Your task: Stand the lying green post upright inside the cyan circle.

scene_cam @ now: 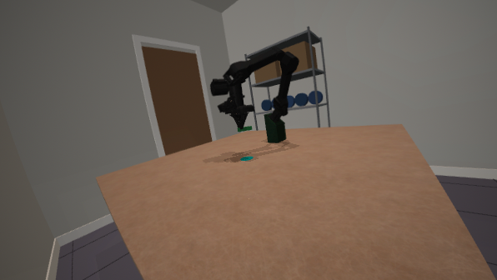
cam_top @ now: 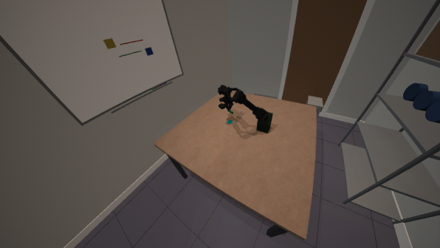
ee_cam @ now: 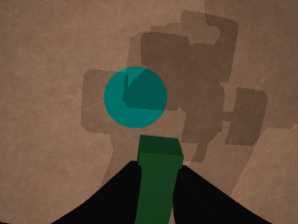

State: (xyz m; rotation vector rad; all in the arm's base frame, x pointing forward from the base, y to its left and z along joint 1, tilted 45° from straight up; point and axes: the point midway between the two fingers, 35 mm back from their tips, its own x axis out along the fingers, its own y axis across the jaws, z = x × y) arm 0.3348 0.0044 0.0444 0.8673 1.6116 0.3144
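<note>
Now: the cyan circle 14 cm below my gripper tip and 1 cm to the left of it. Round my gripper tip: green post: 2 cm behind, 1 cm to the left.
</note>
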